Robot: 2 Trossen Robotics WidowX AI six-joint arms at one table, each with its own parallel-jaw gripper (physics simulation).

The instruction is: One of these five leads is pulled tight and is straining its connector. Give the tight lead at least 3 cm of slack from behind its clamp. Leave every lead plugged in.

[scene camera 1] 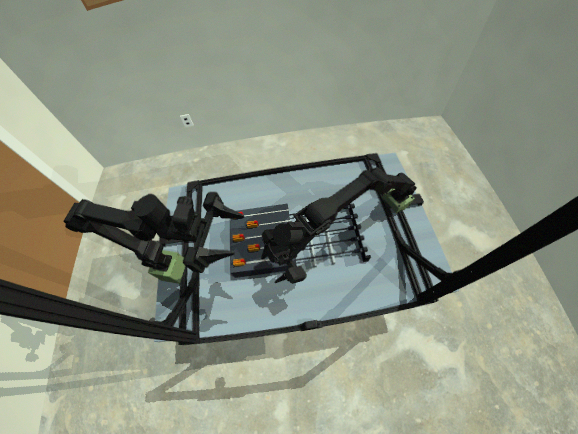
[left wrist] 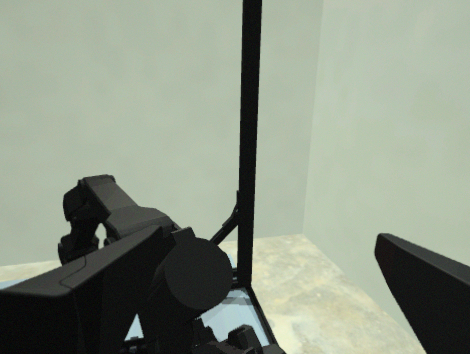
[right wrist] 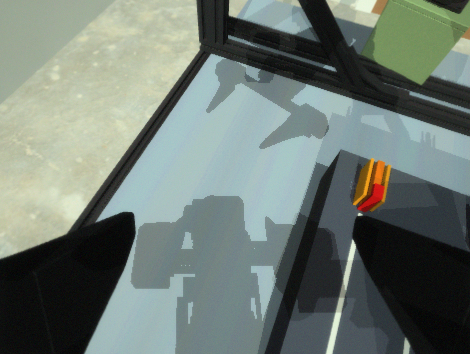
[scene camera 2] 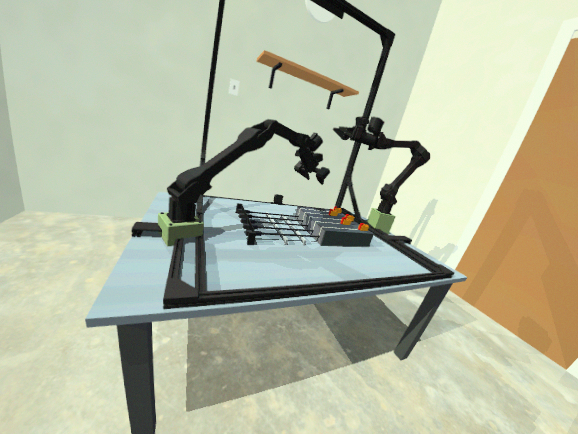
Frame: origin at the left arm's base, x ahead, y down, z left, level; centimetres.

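Where they show: left gripper, fingertip midpoint: (scene camera 1: 239,234) (left wrist: 267,239) (scene camera 2: 335,128); right gripper, fingertip midpoint: (scene camera 1: 268,270) (right wrist: 246,224) (scene camera 2: 315,181); left arm's base, link origin: (scene camera 1: 162,262) (scene camera 2: 383,211); right arm's base, link origin: (scene camera 1: 399,195) (scene camera 2: 181,217).
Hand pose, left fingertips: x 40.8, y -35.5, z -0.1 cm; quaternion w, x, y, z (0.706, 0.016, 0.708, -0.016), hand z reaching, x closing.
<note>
Each offset is from my left fingertips to the top centre of the thing. "*": to the spot under its first point. Level surfaces: height alone.
Five thin pale leads run over a dark block {dx -5.3, dy +39.9, dz +18.0 cm} (scene camera 1: 245,273) (scene camera 2: 345,238) (right wrist: 345,172), each meeting an orange-and-red clamp-like piece; the nearest one (scene camera 1: 238,262) (scene camera 2: 364,227) (right wrist: 372,185) has a straight lead {* dx -1.8, dy +39.8, dz +8.1 cm} (right wrist: 344,290). Toward the robot's right arm the leads reach a row of black holders (scene camera 1: 366,257) (scene camera 2: 251,239). I cannot tell which lead is tight. My right gripper (scene camera 2: 314,179) (right wrist: 246,224) is open and empty, high above the block's near edge. My left gripper (scene camera 1: 237,235) (left wrist: 267,239) is open and empty, raised beyond the block's clamp end. My right arm hides mid-lead parts in scene camera 1.
White crossbars {* dx +23.1, dy +43.9, dz +14.5 cm} (scene camera 1: 330,255) lie across the leads between the block and the holders. A black frame (scene camera 1: 250,332) (scene camera 2: 310,291) borders the blue table {dy +46.5 cm} (scene camera 1: 230,315) (scene camera 2: 270,265). Uprights stand at its sides. Green arm bases (scene camera 1: 170,268) (scene camera 2: 180,229) stand at both ends.
</note>
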